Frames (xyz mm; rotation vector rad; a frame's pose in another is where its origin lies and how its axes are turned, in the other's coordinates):
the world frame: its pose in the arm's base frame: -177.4 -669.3 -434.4 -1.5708 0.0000 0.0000
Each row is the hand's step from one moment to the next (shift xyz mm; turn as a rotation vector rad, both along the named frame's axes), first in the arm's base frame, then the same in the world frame.
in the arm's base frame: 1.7 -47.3 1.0 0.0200 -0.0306 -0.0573
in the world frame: 1.7 -1.0 -47.3 0.0200 0.0573 -0.0306
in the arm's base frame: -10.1 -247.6 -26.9 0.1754 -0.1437 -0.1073
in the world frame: -10.1 26.9 -247.6 0.1754 0.1073 -0.1437
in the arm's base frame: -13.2 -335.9 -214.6 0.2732 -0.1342 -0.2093
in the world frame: -13.2 214.6 -335.9 0.2732 0.2093 -0.1342
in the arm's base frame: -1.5 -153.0 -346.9 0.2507 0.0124 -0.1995
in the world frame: -1.5 346.9 -153.0 0.2507 0.1995 0.0124
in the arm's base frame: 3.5 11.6 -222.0 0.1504 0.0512 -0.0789
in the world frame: 3.5 222.0 11.6 0.1504 0.0789 0.0512
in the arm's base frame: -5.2 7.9 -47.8 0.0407 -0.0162 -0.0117
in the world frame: -5.2 47.8 7.9 0.0407 0.0117 -0.0162
